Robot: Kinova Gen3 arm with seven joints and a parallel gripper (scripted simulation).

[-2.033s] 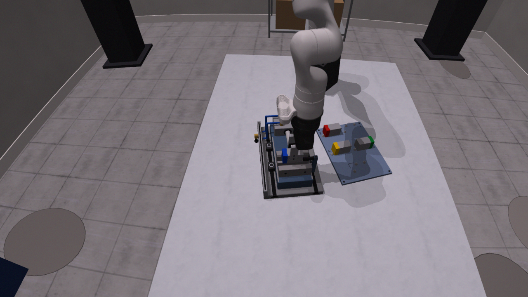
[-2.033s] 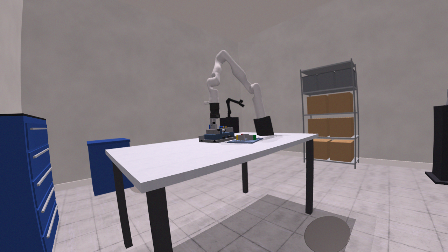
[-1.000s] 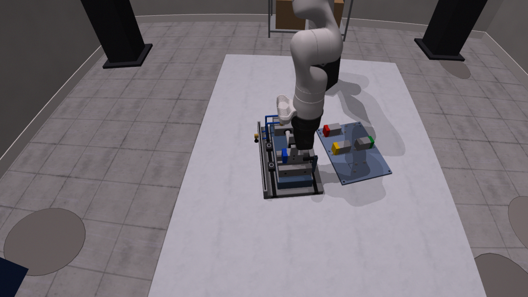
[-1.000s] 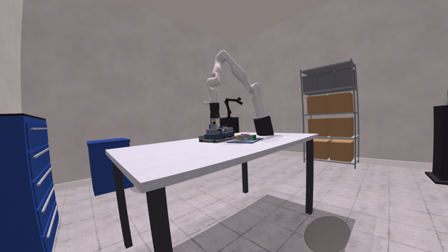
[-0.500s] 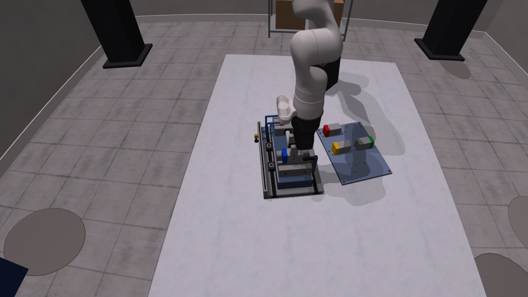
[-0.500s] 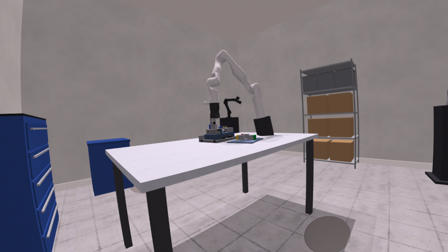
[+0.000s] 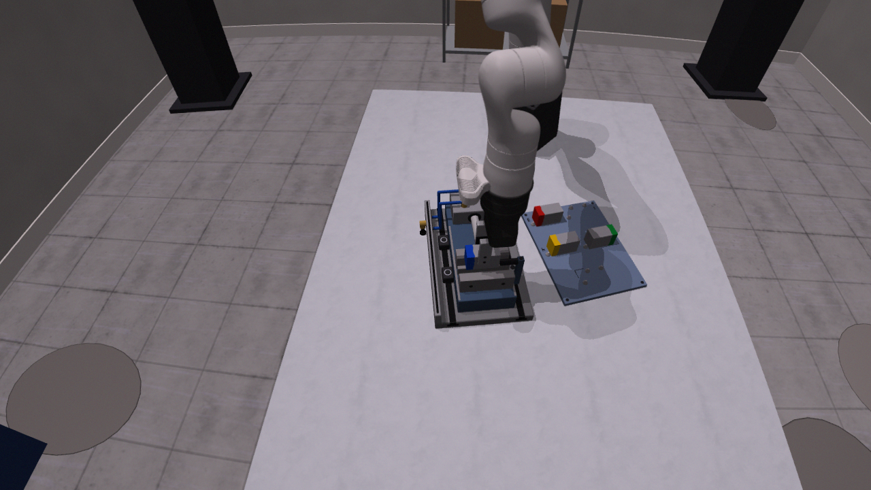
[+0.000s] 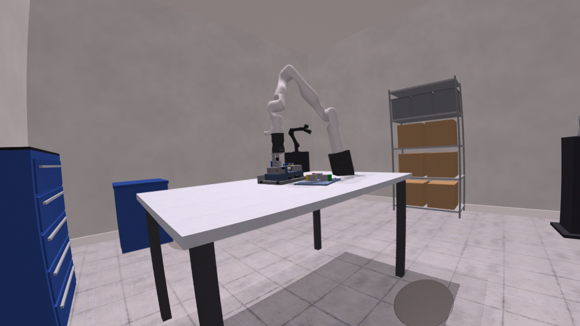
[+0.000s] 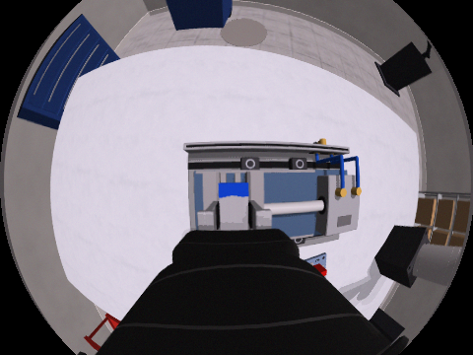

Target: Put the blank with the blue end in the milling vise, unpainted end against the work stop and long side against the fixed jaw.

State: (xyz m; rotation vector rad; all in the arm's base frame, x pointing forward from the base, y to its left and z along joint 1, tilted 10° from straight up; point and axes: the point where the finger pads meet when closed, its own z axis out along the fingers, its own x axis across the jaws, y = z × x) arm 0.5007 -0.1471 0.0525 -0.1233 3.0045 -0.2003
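My hand is 20 mm above the blue-ended blank. Round my hand: vise base rail 100 mm below, 90 mm to the right, 70 mm behind; work stop rod 50 mm to the left, 50 mm below, 10 mm behind; fixed jaw 60 mm below, 30 mm ahead, 10 mm to the left.
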